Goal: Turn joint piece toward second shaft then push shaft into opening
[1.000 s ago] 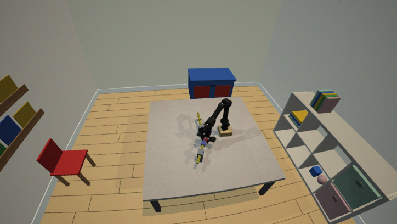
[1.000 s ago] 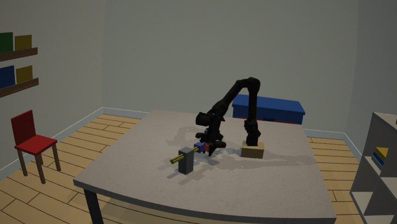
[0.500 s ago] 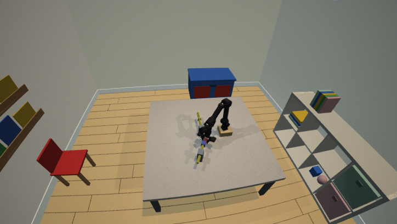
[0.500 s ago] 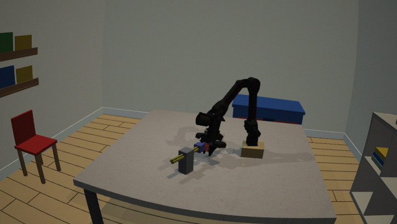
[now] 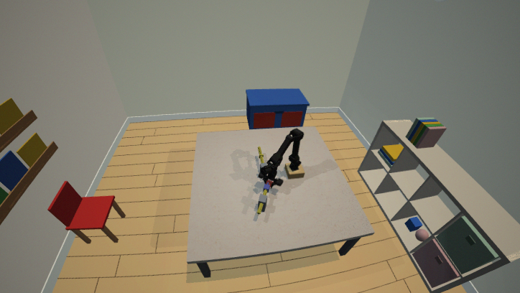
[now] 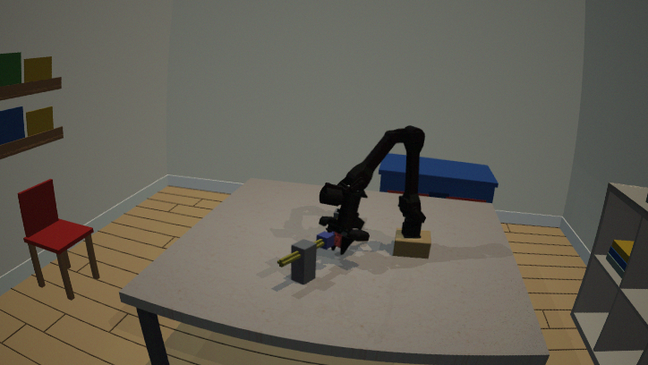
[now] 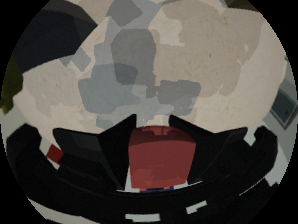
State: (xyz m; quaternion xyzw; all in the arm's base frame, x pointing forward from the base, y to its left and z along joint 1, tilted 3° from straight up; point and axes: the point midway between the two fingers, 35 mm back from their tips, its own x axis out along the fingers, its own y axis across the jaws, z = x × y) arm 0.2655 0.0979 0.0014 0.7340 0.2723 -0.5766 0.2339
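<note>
Right now the red joint piece is 50 mm above my gripper tip.
</note>
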